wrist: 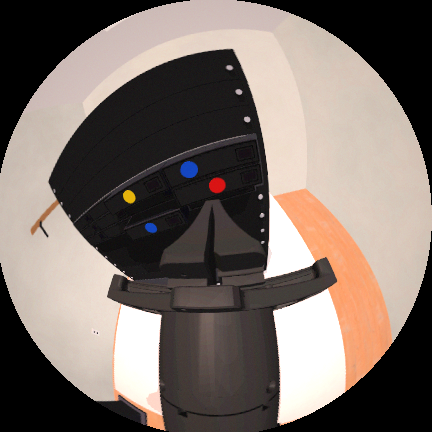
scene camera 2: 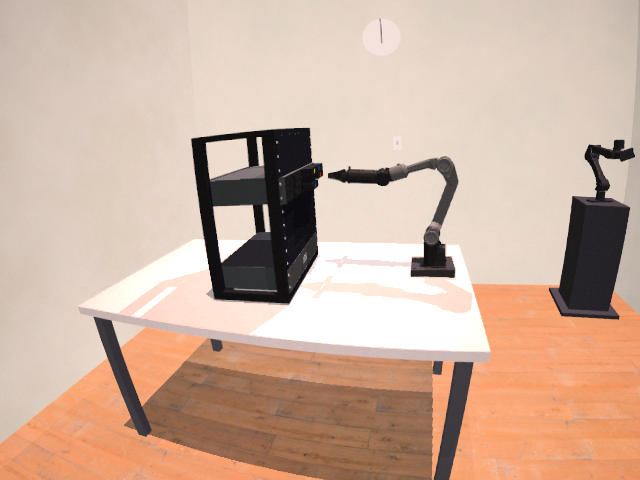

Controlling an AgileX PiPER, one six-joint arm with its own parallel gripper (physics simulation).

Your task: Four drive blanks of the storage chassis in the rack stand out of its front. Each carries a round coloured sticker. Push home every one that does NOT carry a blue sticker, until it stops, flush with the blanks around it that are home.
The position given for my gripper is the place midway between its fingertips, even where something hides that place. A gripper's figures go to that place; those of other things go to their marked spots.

Labels:
My gripper (wrist: 213, 208): 0.12 m from the lens. A yellow-stickered blank (wrist: 151, 182) is 0.15 m from the lens.

